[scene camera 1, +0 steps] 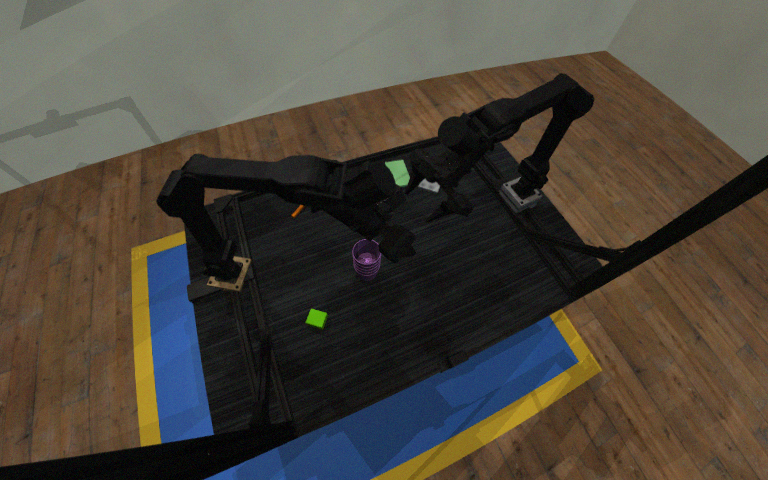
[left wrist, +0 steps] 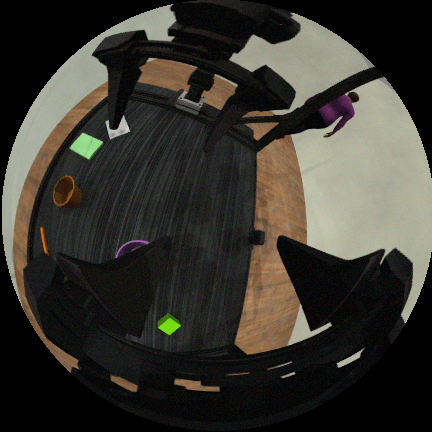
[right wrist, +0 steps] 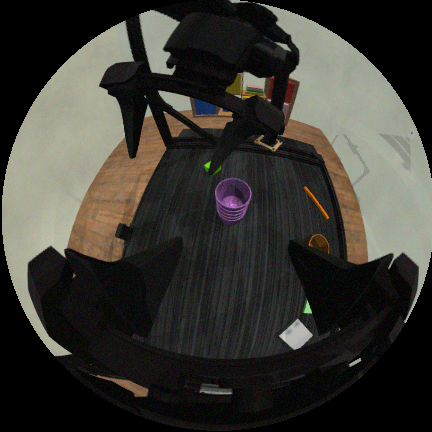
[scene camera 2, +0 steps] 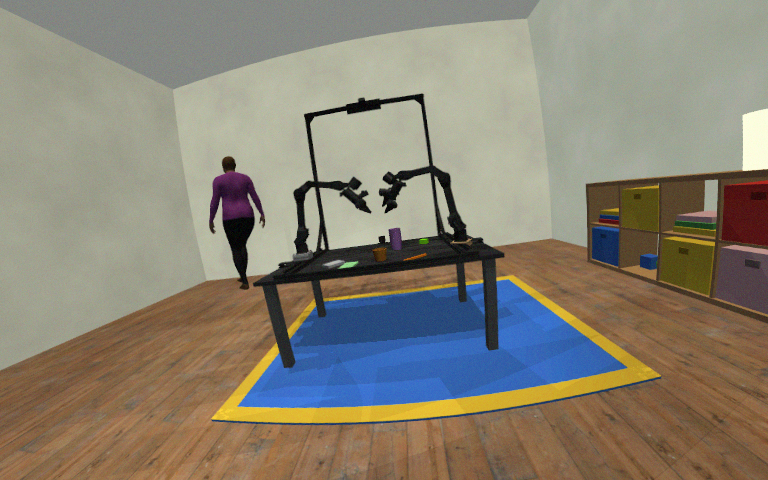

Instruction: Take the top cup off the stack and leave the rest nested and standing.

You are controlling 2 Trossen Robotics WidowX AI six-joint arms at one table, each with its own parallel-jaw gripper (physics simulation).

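Places are measured from the left arm's base along level axes (x ahead, y left, z up), in metres.
Where they show: left gripper, fingertip midpoint: [left wrist: 224, 241] [right wrist: 171, 164] [scene camera 2: 383, 209]; right gripper, fingertip midpoint: [scene camera 1: 415, 207] [left wrist: 157, 137] [right wrist: 237, 244] [scene camera 2: 371, 212]; left arm's base, origin of the base link: [scene camera 1: 229, 271] [right wrist: 268, 140] [scene camera 2: 461, 240]; right arm's base, origin of the base link: [scene camera 1: 522, 189] [left wrist: 192, 97] [scene camera 2: 302, 252].
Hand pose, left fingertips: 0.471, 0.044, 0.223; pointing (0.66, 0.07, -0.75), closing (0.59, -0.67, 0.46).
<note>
Each offset is from my left fingertips to the top centre of the thing, as dx, dy, dz. "pt": to the spot under its first point.
A stack of nested purple cups @[-0.080, +0.030, -0.121] [scene camera 1: 366, 266] [scene camera 2: 395, 238] [right wrist: 232, 202] stands upright near the middle of the black table, open rims up. In the left wrist view part of the top rim of the purple stack @[pt -0.072, +0.062, -0.146] [left wrist: 131, 245] shows behind a finger. My left gripper [scene camera 1: 389, 237] [scene camera 2: 387, 210] [left wrist: 224, 241] [right wrist: 171, 164] is open and empty, above the table close to the stack, and touches no cup. My right gripper [scene camera 1: 450, 212] [scene camera 2: 368, 211] [left wrist: 157, 137] [right wrist: 237, 244] is open and empty, above the table on the other side of the stack.
A bright green block @[-0.191, -0.131, -0.224] [scene camera 1: 316, 318] [left wrist: 169, 326], an orange stick @[-0.324, +0.251, -0.242] [scene camera 1: 297, 211] [right wrist: 316, 202], a brown cup @[-0.144, +0.287, -0.192] [scene camera 2: 379, 254] [left wrist: 67, 194], a light green flat piece @[-0.034, +0.428, -0.242] [scene camera 1: 398, 172] [left wrist: 86, 145] and a white block @[+0.087, +0.418, -0.237] [scene camera 1: 429, 185] [right wrist: 296, 334] lie or stand around the stack.
</note>
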